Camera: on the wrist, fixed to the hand. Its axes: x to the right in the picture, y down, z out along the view.
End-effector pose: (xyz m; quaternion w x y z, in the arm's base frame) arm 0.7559 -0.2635 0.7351 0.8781 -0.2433 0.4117 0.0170
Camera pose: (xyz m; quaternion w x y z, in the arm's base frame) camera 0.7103 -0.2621 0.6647 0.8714 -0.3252 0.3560 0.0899
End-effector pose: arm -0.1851 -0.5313 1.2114 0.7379 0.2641 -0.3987 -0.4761
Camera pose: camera -0.1012 -0.5333 1.2118 0.7430 0.1485 -0.3965 -0.5183
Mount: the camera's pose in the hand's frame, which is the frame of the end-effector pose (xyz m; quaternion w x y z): 0.0211 0.0408 -0.0702 0.9924 -0.1045 -0.0625 0.0168
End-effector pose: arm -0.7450 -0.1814 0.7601 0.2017 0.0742 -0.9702 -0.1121
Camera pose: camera -0.7395 -0.1592 0.8408 0.1492 0.0293 -0.9650 -0.2139
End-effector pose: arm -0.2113 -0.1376 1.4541 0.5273 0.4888 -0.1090 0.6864
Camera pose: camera -0.2835 -0.0950 1.4506 0.5560 0.4711 -0.2211 0.6481
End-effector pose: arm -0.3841 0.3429 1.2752 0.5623 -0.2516 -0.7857 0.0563
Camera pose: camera -0.3116 0.3743 1.3035 0.4817 -0.3181 -0.8166 -0.0011
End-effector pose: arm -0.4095 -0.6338 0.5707 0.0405 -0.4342 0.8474 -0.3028
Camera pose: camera -0.4749 -0.5984 0.6095 0.0529 -0.4398 0.8774 -0.1841
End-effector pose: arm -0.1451 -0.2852 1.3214 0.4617 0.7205 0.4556 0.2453
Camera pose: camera -0.1721 -0.2420 1.3881 0.5578 0.6898 0.3855 0.2538
